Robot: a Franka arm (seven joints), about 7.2 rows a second.
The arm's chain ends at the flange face. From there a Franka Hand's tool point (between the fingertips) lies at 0.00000 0.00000 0.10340 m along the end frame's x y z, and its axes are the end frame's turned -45 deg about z.
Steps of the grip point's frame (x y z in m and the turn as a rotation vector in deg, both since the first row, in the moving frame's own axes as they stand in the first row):
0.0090 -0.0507 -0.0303 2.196 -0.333 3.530
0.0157 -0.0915 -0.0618 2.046 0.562 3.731
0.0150 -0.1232 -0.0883 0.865 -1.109 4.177
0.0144 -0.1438 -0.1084 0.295 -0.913 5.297
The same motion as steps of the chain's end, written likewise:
-0.0263 -0.0397 -0.0302 1.317 -1.788 3.530
-0.0518 -0.0724 -0.0617 1.844 -1.049 3.731
-0.0740 -0.0979 -0.0883 -0.173 -1.396 4.177
-0.0899 -0.1126 -0.1084 -0.437 -0.854 5.297

